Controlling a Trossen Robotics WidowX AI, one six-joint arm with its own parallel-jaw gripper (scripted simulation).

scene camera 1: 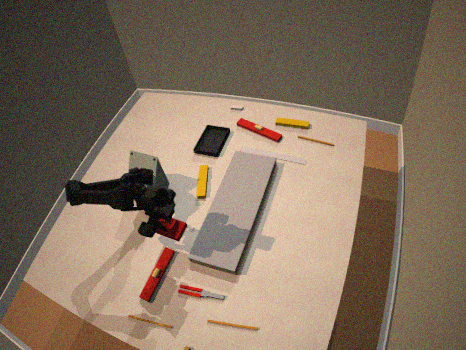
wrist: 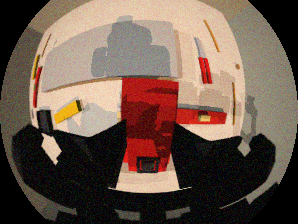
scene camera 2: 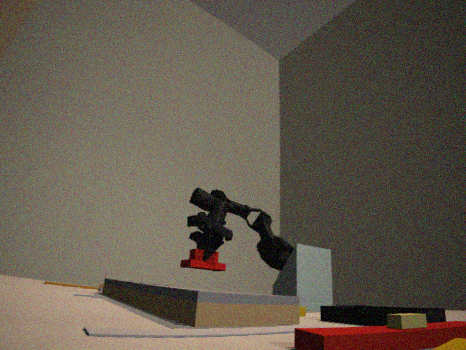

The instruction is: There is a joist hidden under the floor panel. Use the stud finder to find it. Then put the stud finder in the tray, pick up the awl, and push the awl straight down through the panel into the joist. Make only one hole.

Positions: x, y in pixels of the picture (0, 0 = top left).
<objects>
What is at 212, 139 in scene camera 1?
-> A black tray.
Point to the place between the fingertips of my gripper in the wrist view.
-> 148, 121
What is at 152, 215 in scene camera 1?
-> My gripper.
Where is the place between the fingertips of my gripper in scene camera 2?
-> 201, 260
</objects>
